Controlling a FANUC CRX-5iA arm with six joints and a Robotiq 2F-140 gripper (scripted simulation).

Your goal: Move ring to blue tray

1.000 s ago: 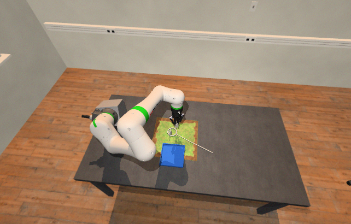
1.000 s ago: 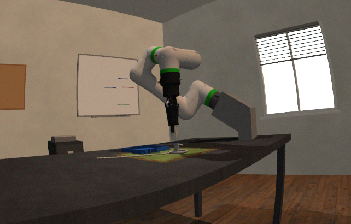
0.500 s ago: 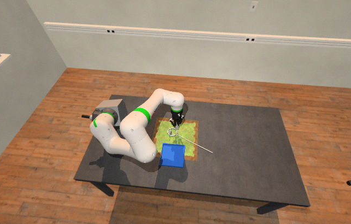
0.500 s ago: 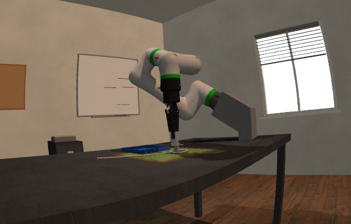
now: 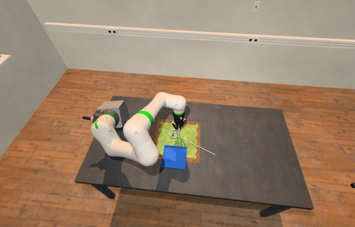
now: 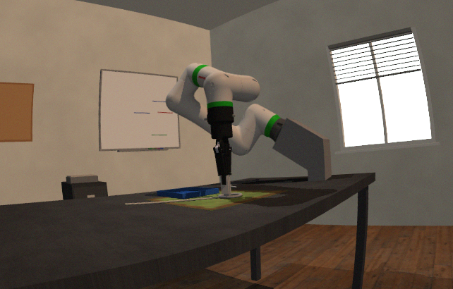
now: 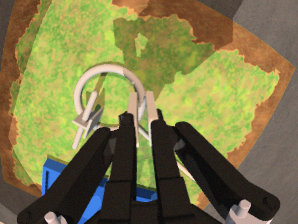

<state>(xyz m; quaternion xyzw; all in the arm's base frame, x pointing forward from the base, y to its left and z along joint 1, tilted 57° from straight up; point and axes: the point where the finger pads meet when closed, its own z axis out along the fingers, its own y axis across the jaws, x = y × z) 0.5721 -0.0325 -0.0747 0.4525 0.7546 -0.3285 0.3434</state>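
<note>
Right now the ring is 4 cm behind my hand, 1 cm to the right of it and 5 cm below it. Round my hand: blue tray: 2 cm behind, 24 cm to the right, 4 cm below; grey stake: 5 cm behind, 4 cm to the right, 3 cm below.
</note>
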